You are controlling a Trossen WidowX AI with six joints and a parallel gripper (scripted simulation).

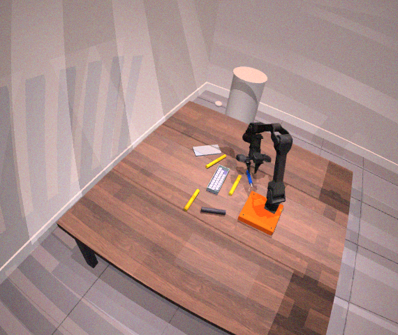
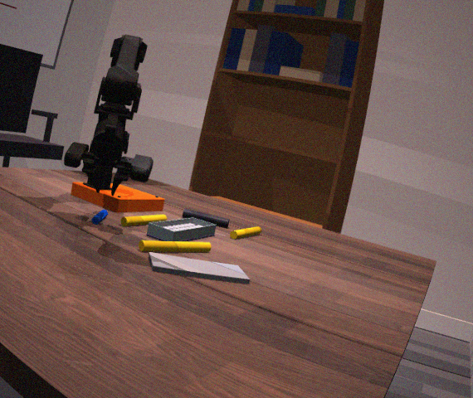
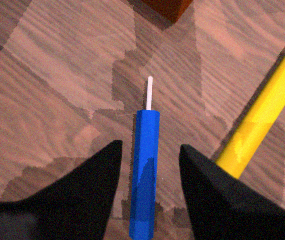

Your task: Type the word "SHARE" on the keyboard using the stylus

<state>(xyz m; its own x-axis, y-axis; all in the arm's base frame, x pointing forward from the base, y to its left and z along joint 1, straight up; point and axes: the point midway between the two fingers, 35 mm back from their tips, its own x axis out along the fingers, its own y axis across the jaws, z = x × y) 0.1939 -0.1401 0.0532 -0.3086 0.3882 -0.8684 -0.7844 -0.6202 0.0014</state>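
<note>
My gripper tip is now 1 cm past the blue stylus, 1 cm to the right of it and 5 cm above it. From my gripper tip the other things lie so: dark cylinder: 5 cm ahead, 31 cm to the left, 5 cm below; yellow cylinder: 22 cm ahead, 5 cm below; thin grey tip: 3 cm behind, 4 cm to the left, 5 cm below.
</note>
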